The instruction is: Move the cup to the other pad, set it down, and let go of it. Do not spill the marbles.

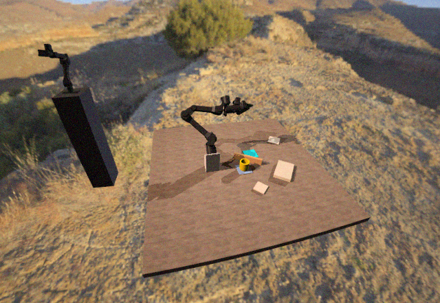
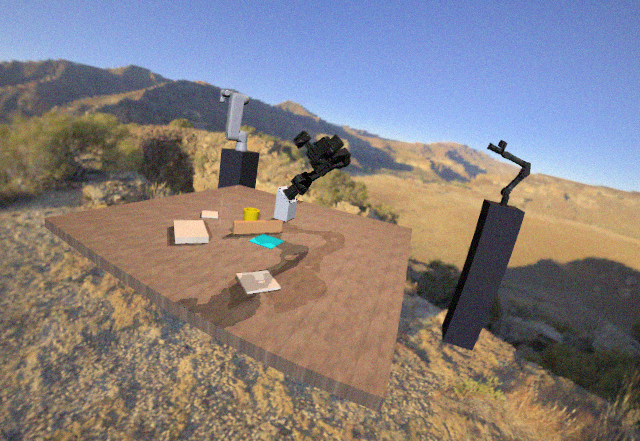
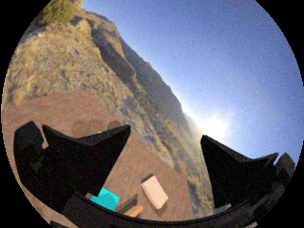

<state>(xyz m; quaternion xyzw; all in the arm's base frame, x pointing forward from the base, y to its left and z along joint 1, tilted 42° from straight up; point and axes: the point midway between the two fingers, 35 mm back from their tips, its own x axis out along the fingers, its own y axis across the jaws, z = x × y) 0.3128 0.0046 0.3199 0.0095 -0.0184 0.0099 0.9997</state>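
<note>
Right now the yellow cup is 11 cm behind my gripper tip, 27 cm to the right of it and 34 cm below it. From my gripper tip the other things lie so: teal pad (10 cm to the right, 38 cm below); then wooden bar (5 cm behind, 19 cm to the right, 36 cm below); then grey-blue pad (10 cm behind, 27 cm to the right, 38 cm below).
</note>
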